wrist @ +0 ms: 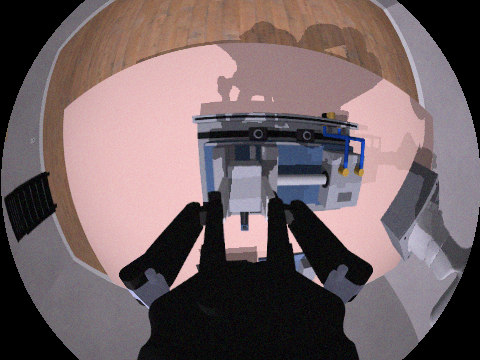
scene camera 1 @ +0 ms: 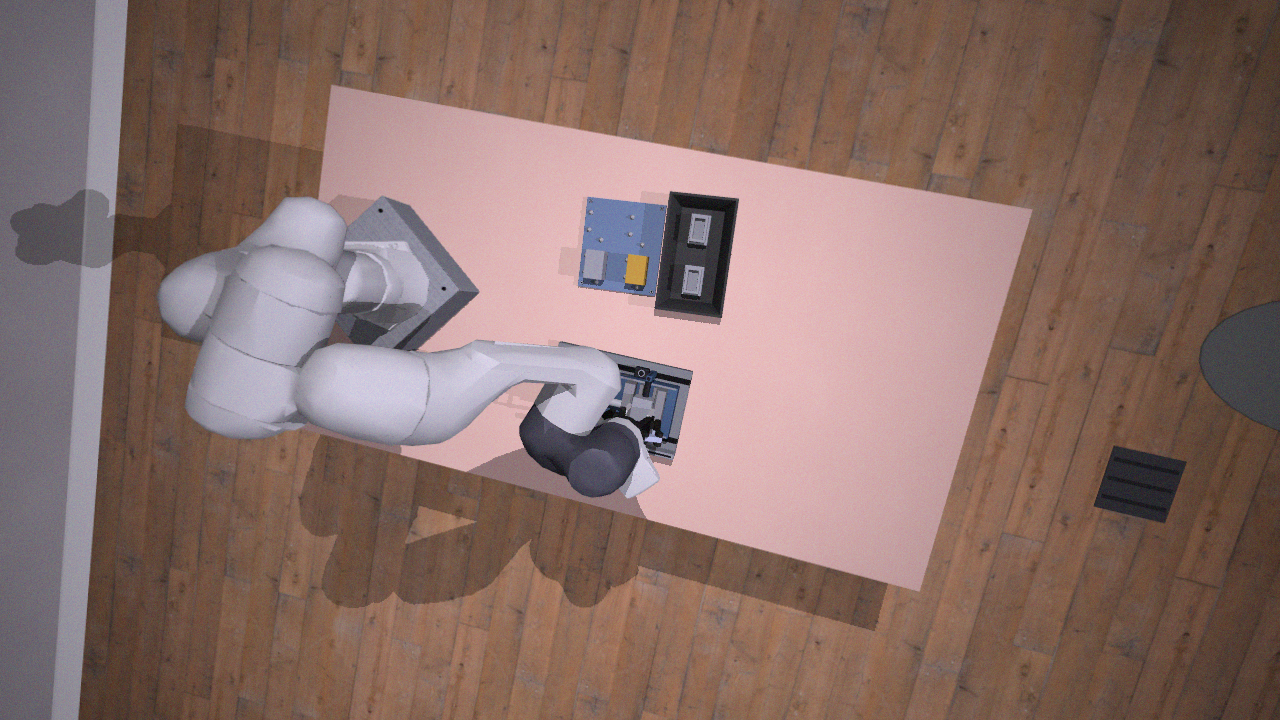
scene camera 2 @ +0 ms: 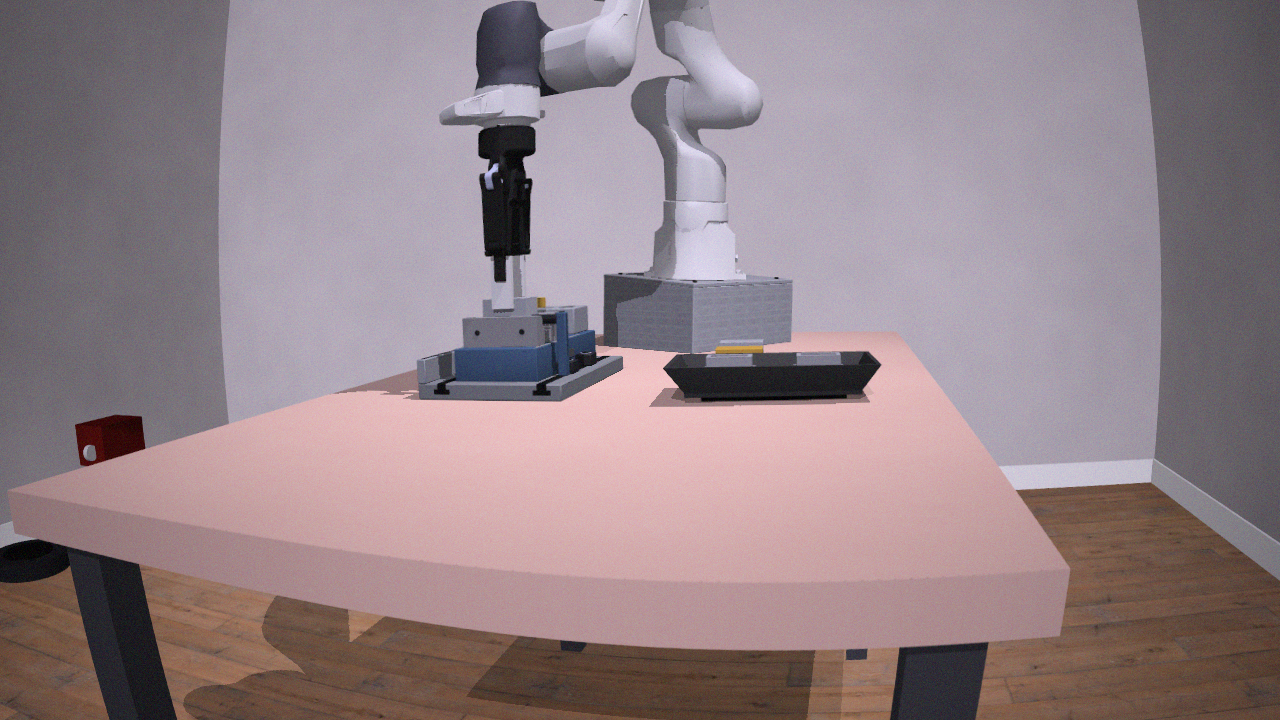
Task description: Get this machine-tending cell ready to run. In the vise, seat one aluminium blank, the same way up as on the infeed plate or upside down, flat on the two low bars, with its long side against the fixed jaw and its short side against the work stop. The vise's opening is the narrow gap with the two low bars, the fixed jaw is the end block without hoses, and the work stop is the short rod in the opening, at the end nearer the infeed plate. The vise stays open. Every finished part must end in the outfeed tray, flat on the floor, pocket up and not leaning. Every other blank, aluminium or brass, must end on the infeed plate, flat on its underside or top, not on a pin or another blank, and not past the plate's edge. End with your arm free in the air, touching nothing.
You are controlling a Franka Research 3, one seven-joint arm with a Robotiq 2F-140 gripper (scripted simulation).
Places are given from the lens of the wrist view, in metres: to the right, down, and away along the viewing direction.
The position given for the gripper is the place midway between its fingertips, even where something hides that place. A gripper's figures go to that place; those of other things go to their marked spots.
gripper (wrist: pixel 244 186): 0.01, 0.01, 0.22
aluminium blank (wrist: pixel 244 177): 0.00, -0.01, 0.20
vise (wrist: pixel 293 159): 0.08, -0.04, 0.25
cylinder (wrist: pixel 332 160): 0.13, -0.03, 0.21
The marked spots on the cylinder and the aluminium blank are 0.13 m apart.
